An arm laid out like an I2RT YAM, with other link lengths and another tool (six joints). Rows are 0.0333 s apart.
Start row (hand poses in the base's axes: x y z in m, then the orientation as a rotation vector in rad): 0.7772, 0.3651, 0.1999, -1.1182, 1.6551, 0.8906
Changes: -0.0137, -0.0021, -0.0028, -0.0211, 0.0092, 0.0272; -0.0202, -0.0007, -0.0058, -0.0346, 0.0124, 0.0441; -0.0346, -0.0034, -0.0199, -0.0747, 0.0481, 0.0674; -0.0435, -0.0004, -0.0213, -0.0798, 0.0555, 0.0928; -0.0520, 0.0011, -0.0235, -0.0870, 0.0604, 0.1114; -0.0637, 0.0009, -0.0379, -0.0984, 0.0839, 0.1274; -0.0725, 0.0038, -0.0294, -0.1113, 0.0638, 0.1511; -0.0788, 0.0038, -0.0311, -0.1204, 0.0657, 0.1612; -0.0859, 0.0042, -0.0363, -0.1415, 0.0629, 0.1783; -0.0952, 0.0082, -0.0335, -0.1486, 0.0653, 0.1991; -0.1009, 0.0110, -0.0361, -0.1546, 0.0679, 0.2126; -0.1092, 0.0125, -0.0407, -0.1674, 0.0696, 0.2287; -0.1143, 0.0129, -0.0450, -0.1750, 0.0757, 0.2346; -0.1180, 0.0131, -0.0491, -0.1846, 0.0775, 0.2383; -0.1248, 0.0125, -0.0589, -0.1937, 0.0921, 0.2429; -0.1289, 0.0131, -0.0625, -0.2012, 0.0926, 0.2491; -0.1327, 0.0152, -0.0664, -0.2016, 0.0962, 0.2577; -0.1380, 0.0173, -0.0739, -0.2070, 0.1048, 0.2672; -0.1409, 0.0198, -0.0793, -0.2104, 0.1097, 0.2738; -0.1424, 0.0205, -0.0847, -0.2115, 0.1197, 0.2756; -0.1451, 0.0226, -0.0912, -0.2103, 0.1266, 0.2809
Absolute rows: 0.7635, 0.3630, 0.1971, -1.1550, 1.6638, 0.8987; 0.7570, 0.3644, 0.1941, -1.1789, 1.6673, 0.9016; 0.7426, 0.3617, 0.1800, -1.2182, 1.7107, 0.9112; 0.7337, 0.3647, 0.1786, -1.2433, 1.7083, 0.9288; 0.7252, 0.3662, 0.1764, -1.2643, 1.7081, 0.9387; 0.7135, 0.3660, 0.1620, -1.2806, 1.7270, 0.9569; 0.7047, 0.3689, 0.1705, -1.3173, 1.7067, 0.9477; 0.6984, 0.3689, 0.1688, -1.3325, 1.7089, 0.9485; 0.6913, 0.3693, 0.1636, -1.3640, 1.7108, 0.9408; 0.6820, 0.3733, 0.1664, -1.3878, 1.7067, 0.9502; 0.6763, 0.3761, 0.1638, -1.4040, 1.7056, 0.9559; 0.6680, 0.3776, 0.1592, -1.4276, 1.7064, 0.9572; 0.6629, 0.3780, 0.1549, -1.4369, 1.7130, 0.9593; 0.6592, 0.3782, 0.1508, -1.4468, 1.7182, 0.9553; 0.6524, 0.3776, 0.1410, -1.4538, 1.7336, 0.9615; 0.6483, 0.3782, 0.1374, -1.4648, 1.7352, 0.9598; 0.6445, 0.3803, 0.1335, -1.4723, 1.7340, 0.9676; 0.6392, 0.3824, 0.1260, -1.4829, 1.7394, 0.9755; 0.6363, 0.3849, 0.1206, -1.4903, 1.7420, 0.9806; 0.6348, 0.3856, 0.1152, -1.4902, 1.7502, 0.9882; 0.6321, 0.3877, 0.1087, -1.4926, 1.7525, 0.9976
